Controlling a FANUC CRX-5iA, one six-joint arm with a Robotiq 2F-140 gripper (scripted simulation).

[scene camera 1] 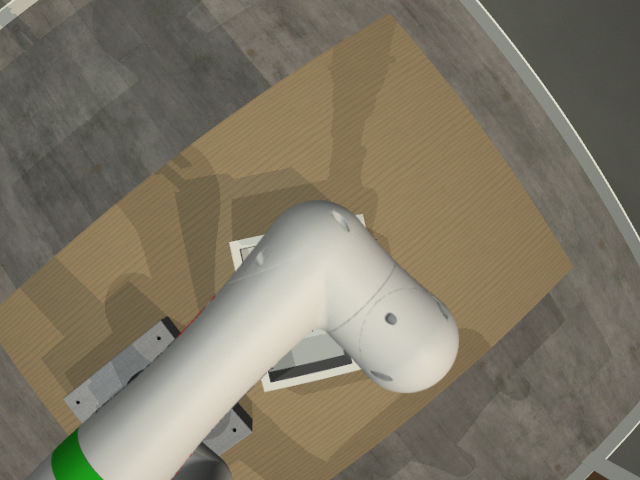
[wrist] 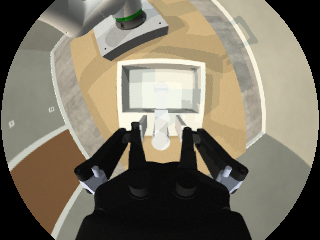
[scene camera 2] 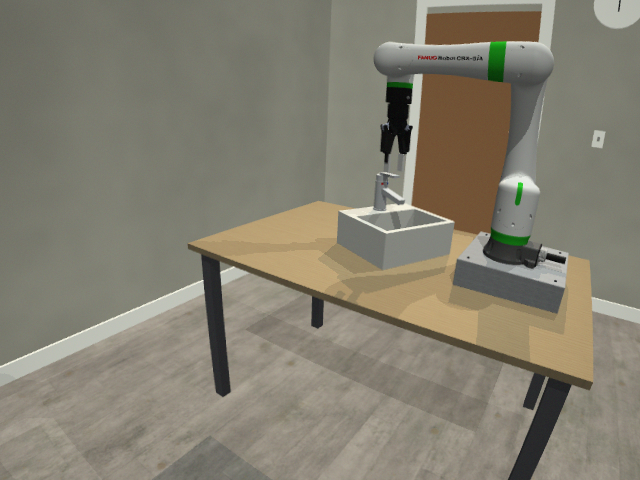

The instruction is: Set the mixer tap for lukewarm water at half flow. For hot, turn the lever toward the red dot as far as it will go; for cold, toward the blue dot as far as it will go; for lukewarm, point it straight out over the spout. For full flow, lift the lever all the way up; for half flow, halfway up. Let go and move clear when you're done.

The pictures show: the gripper, a white square basin and a mixer tap.
The gripper also shows in the wrist view.
